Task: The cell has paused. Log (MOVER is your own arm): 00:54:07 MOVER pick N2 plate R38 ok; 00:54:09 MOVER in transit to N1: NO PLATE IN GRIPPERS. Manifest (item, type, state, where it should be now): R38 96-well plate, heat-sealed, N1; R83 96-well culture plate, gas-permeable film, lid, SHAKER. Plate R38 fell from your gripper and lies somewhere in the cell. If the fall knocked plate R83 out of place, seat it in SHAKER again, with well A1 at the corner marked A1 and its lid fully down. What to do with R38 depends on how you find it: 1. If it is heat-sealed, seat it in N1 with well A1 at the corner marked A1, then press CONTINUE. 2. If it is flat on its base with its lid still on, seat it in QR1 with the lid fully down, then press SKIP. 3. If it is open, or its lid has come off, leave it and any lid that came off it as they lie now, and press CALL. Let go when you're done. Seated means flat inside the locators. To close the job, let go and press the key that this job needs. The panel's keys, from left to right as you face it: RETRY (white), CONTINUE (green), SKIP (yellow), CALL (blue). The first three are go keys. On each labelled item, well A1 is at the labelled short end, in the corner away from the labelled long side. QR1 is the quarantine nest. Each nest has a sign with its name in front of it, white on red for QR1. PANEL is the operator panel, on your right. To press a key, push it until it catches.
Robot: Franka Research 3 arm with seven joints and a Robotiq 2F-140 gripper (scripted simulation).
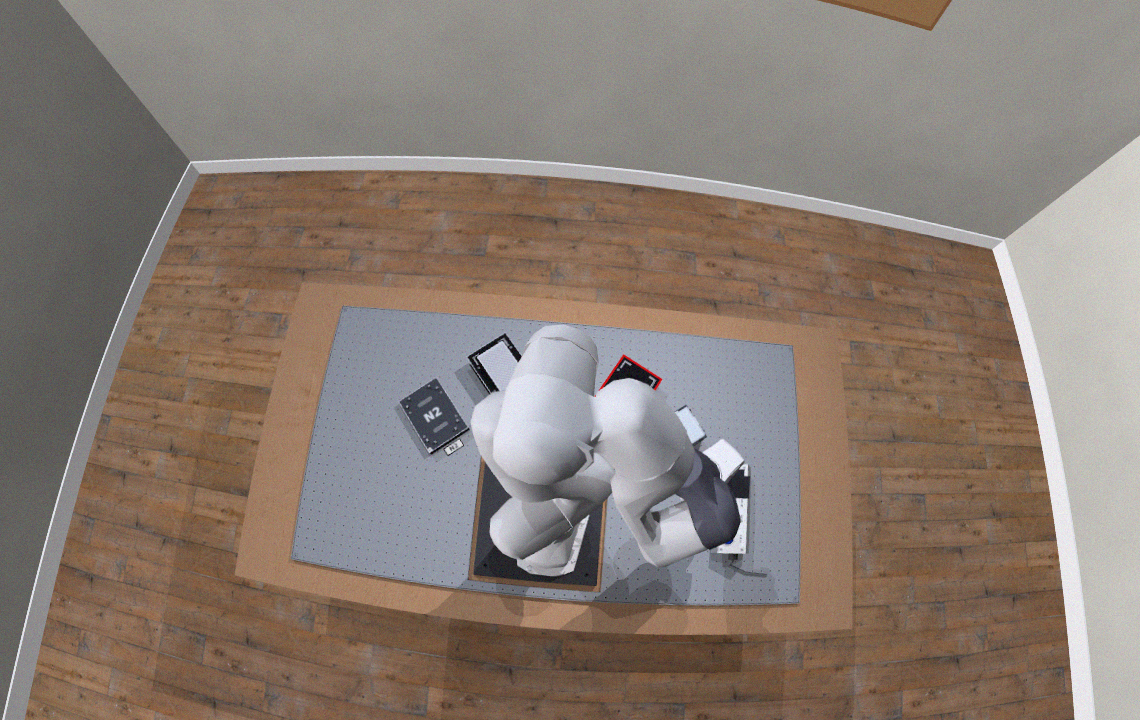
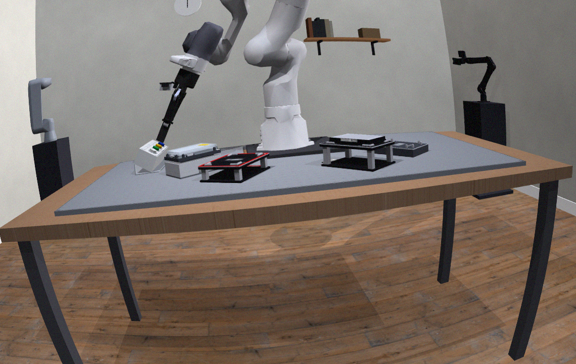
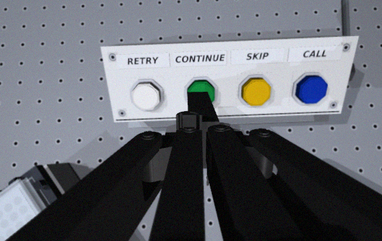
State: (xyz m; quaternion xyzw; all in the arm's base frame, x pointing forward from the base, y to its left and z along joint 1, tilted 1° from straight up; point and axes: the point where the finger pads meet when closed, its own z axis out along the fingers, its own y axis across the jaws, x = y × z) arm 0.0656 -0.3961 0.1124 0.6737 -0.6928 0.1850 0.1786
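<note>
Now: hand 50 mm short of the retry key, 50 mm above it and 30 mm to the left of it. Also, from my hand: QR1 nest (260 mm ahead, 240 mm to the left, 80 mm below); call key (100 mm behind, 50 mm below, 30 mm to the right); skip key (50 mm below, 50 mm behind, 30 mm to the right).
</note>
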